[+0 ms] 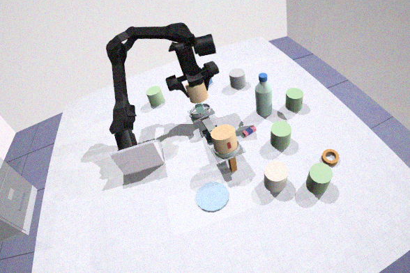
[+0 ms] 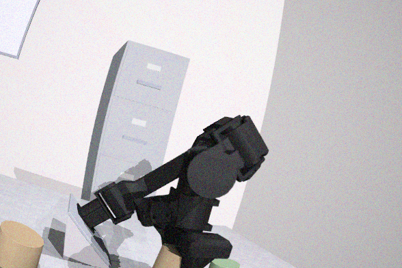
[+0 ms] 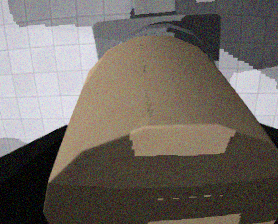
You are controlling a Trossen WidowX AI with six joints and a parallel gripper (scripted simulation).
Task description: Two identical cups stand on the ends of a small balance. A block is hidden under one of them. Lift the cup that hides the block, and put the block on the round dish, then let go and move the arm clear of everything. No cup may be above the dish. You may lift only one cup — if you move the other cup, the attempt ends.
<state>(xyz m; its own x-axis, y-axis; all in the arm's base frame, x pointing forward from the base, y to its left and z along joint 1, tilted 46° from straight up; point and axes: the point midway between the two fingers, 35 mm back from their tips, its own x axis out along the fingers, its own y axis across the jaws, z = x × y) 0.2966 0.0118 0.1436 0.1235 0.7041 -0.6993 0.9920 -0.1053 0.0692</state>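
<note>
My gripper tip is now 70 mm above the teal block and 10 mm past it. The rest, counted from my gripper tip: eraser 170 mm to the right, 120 mm ahead, 100 mm below; then bottle 220 mm ahead, 100 mm to the right; then grey balance 130 mm to the right, 70 mm below.
</note>
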